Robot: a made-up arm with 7 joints. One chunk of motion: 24 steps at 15 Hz.
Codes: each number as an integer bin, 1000 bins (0 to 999) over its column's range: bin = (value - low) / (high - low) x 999, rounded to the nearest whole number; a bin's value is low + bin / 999 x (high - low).
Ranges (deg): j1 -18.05..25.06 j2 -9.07..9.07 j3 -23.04..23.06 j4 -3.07..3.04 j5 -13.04..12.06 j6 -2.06..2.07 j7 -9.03..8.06
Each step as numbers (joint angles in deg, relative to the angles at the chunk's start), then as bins.
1 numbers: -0.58 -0.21 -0.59 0.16 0.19 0.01 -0.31
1 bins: 405 488 486 528 527 501 510
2 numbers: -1.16 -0.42 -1.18 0.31 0.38 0.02 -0.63
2 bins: 391 476 474 553 534 503 491
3 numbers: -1.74 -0.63 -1.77 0.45 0.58 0.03 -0.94
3 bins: 378 465 461 576 542 506 473
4 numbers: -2.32 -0.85 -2.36 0.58 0.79 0.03 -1.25
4 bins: 365 453 448 597 550 506 455
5 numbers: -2.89 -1.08 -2.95 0.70 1.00 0.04 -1.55
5 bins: 351 440 435 616 559 508 437
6 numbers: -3.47 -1.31 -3.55 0.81 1.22 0.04 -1.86
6 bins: 338 427 422 634 568 508 419
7 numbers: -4.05 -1.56 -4.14 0.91 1.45 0.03 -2.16
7 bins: 324 414 410 651 577 506 402
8 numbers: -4.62 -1.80 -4.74 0.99 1.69 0.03 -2.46
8 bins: 311 400 397 664 586 506 384
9 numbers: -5.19 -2.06 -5.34 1.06 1.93 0.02 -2.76
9 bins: 298 386 384 675 596 503 367
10 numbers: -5.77 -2.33 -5.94 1.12 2.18 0.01 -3.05
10 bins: 285 371 371 685 606 501 350
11 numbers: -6.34 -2.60 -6.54 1.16 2.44 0.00 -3.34
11 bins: 271 356 358 692 616 498 333
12 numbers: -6.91 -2.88 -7.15 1.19 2.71 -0.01 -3.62
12 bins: 258 341 344 697 627 496 316
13 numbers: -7.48 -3.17 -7.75 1.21 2.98 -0.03 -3.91
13 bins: 245 325 331 700 638 491 299
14 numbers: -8.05 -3.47 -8.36 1.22 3.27 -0.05 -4.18
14 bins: 232 308 318 701 649 486 284
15 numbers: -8.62 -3.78 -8.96 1.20 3.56 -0.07 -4.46
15 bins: 219 291 305 698 661 481 267
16 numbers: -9.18 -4.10 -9.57 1.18 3.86 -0.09 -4.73
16 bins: 206 274 292 695 673 477 251
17 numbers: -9.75 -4.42 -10.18 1.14 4.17 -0.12 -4.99
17 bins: 192 256 279 688 685 469 236
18 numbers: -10.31 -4.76 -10.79 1.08 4.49 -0.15 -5.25
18 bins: 179 237 265 679 698 462 221
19 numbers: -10.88 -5.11 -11.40 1.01 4.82 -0.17 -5.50
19 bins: 166 218 252 667 711 457 206
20 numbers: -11.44 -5.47 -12.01 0.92 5.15 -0.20 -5.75
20 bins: 153 198 239 652 724 450 192
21 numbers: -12.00 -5.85 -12.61 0.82 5.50 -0.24 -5.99
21 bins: 140 177 226 636 738 440 178
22 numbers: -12.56 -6.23 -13.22 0.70 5.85 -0.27 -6.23
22 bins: 127 156 213 616 752 433 164
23 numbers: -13.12 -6.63 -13.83 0.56 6.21 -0.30 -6.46
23 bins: 114 134 200 594 766 426 150
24 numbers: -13.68 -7.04 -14.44 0.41 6.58 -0.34 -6.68
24 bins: 101 112 186 569 781 416 137
